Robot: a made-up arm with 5 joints. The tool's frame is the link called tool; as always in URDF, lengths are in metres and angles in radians. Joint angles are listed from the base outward.
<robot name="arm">
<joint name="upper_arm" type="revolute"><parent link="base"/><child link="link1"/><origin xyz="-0.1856 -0.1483 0.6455"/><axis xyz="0 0 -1"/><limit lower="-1.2" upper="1.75"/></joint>
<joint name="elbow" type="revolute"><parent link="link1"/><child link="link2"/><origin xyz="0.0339 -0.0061 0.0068"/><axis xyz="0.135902 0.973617 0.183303"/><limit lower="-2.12" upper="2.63"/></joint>
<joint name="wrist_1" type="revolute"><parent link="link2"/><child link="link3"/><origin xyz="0.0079 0.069 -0.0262"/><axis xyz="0 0 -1"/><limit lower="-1.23" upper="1.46"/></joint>
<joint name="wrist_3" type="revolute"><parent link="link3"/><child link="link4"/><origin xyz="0.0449 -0.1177 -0.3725"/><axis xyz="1 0 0"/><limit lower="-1.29" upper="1.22"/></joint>
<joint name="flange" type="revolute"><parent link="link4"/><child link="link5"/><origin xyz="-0.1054 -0.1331 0.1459"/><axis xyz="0 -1 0"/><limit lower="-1.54" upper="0.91"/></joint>
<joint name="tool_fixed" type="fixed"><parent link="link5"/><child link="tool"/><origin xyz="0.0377 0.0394 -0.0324" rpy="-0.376 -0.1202 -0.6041"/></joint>
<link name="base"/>
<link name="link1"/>
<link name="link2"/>
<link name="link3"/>
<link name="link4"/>
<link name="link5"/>
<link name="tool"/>
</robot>
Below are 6 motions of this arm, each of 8 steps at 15 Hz.
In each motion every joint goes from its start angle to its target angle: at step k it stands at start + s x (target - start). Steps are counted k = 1, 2, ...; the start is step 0. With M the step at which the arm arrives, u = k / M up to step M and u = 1 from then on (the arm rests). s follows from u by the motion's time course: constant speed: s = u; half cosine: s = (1 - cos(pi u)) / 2; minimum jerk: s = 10 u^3 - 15 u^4 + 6 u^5.
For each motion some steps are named. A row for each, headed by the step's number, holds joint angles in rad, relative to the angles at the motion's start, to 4 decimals.
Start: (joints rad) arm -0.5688 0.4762 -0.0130 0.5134 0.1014
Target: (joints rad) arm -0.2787 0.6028 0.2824 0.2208 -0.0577
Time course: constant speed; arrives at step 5
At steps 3, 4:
3: 0.1741 0.0760 0.1772 -0.1756 -0.0955
4: 0.2321 0.1013 0.2363 -0.2341 -0.1273

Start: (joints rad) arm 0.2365 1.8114 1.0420 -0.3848 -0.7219
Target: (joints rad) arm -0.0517 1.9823 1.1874 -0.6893 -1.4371
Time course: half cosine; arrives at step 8
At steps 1, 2, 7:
1: -0.0110 0.0065 0.0055 -0.0116 -0.0272
2: -0.0422 0.0250 0.0213 -0.0446 -0.1047
7: -0.2772 0.1644 0.1399 -0.2929 -0.6880

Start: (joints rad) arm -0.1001 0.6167 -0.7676 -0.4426 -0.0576
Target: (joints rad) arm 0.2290 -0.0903 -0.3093 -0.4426 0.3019
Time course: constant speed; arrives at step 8
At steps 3, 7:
3: 0.1234 -0.2651 0.1719 0.0000 0.1348
7: 0.2880 -0.6186 0.4010 0.0000 0.3146

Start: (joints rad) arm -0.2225 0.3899 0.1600 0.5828 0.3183
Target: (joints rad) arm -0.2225 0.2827 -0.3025 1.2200 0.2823
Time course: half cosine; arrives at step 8
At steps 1, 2, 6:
1: 0.0000 -0.0041 -0.0176 0.0243 -0.0014
2: 0.0000 -0.0157 -0.0677 0.0933 -0.0053
6: 0.0000 -0.0915 -0.3948 0.5439 -0.0307

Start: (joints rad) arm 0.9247 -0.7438 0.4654 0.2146 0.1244
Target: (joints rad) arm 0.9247 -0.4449 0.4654 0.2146 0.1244
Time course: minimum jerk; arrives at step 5
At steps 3, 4, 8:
3: 0.0000 0.2040 0.0000 0.0000 0.0000
4: 0.0000 0.2816 0.0000 0.0000 0.0000
8: 0.0000 0.2989 0.0000 0.0000 0.0000

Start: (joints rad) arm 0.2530 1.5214 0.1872 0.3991 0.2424
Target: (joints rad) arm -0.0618 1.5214 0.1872 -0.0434 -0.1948
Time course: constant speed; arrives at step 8
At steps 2, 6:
2: -0.0787 0.0000 0.0000 -0.1106 -0.1093
6: -0.2361 0.0000 0.0000 -0.3319 -0.3279

